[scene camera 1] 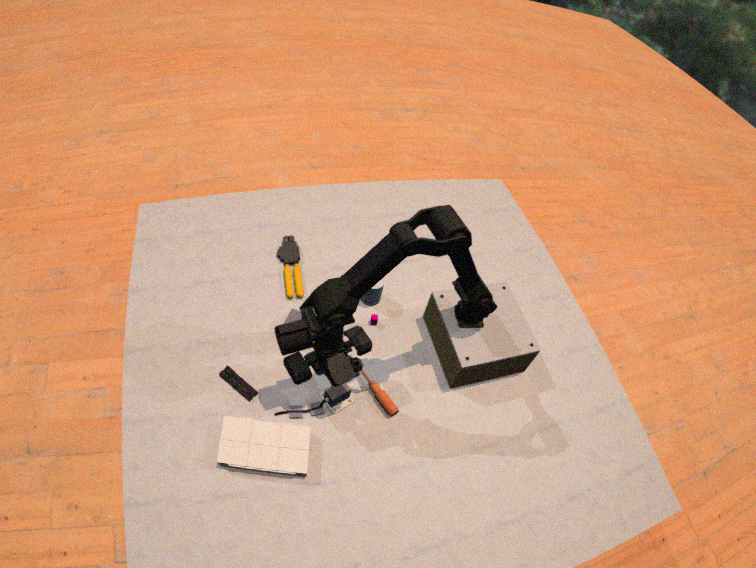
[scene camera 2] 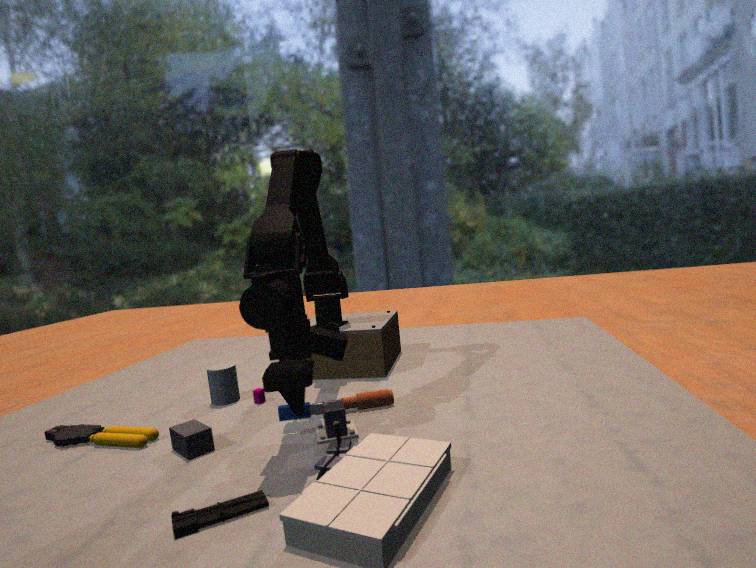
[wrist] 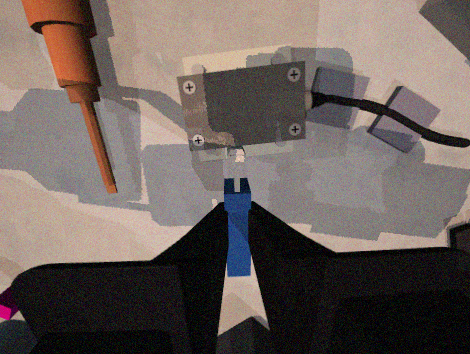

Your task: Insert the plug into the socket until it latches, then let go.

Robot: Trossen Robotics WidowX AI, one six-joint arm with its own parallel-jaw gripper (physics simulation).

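Places are measured from the arm's base along level axes (x back, y right, z up), in centimetres.
Where they show: gripper, between the fingertips: (scene camera 1: 327, 373) (scene camera 2: 300, 413) (wrist: 236, 209); arm's base, origin of its link: (scene camera 1: 468, 316).
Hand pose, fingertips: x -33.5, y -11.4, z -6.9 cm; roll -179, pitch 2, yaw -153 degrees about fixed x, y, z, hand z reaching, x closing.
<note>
Each offset is from my fingertips to the top centre of the thing. "pt": to the spot under its first point.
The blue plug {dx +0.1, dy -0.2, dz +1.5 cm} (scene camera 2: 288, 412) (wrist: 237, 235) has a clear, pale tip pointing at the socket. My gripper (scene camera 2: 299, 410) (wrist: 236, 209) is shut on its blue body and holds it level, a little above the mat. In scene camera 1 the arm hides the plug and fingertips. The socket {dx +1.7, dy -4.9, dz +0.9 cm} (scene camera 1: 336, 395) (scene camera 2: 335, 422) (wrist: 255, 105) is a dark box with four screws on a pale base plate, with a black cable at its far side. In the wrist view the tip lies close to the socket's near edge, left of its middle; whether it touches or enters the opening cannot be told.
An orange screwdriver {dx +10.9, dy -2.9, dz -0.9 cm} (scene camera 1: 383, 400) (scene camera 2: 369, 400) (wrist: 67, 55) lies beside the socket. A tiled white block {dx -14.2, dy -17.8, dz -0.1 cm} (scene camera 1: 264, 445) (scene camera 2: 369, 482), black bar {dx -20.7, dy -1.9, dz -2.0 cm} (scene camera 1: 238, 383) (scene camera 2: 220, 514), yellow-handled pliers {pt dx -8.0, dy +29.6, dz -2.1 cm} (scene camera 1: 293, 277) (scene camera 2: 122, 436), dark cube {dx -7.7, dy +14.6, dz -0.1 cm} (scene camera 2: 191, 440), grey cylinder {dx +11.9, dy +24.8, dz +3.4 cm} (scene camera 2: 223, 384) and magenta piece {dx +12.2, dy +16.7, dz -1.1 cm} (scene camera 1: 374, 319) (scene camera 2: 259, 395) stand around.
</note>
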